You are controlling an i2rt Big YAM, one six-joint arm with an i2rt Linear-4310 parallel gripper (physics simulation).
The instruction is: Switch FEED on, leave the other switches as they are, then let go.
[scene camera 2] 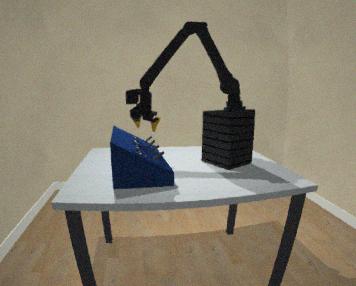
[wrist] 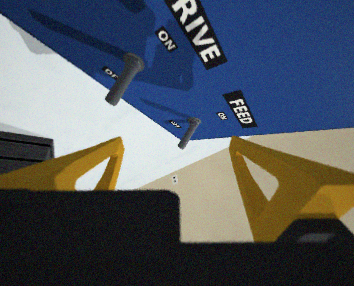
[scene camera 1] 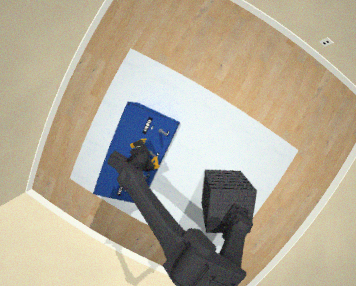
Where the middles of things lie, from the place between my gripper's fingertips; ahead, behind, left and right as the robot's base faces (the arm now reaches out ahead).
Now: hand 11 cm to the right of the blue sloped switch box (scene camera 1: 138, 121), 10 cm above it and 6 cm short of it.
